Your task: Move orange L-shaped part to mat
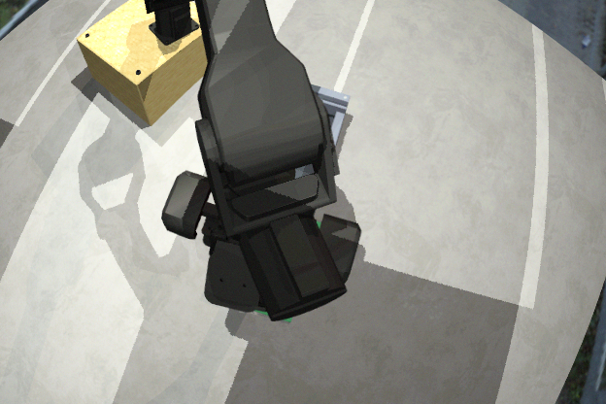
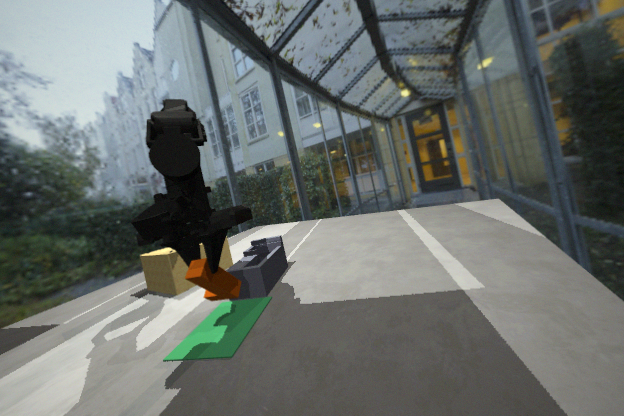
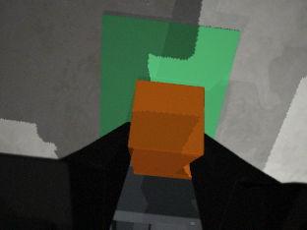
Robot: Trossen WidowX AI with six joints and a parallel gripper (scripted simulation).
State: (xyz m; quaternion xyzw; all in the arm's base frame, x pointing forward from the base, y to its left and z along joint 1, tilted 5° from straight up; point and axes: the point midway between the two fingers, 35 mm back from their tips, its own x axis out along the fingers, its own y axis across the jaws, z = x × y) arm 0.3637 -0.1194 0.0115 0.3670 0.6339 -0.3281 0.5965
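My gripper tip is now 10 mm past the green mat, 20 mm to the right of it and 120 mm above it. The rest, counted from my gripper tip: orange L-shaped part: 30 mm behind, 20 mm to the left, 30 mm below.
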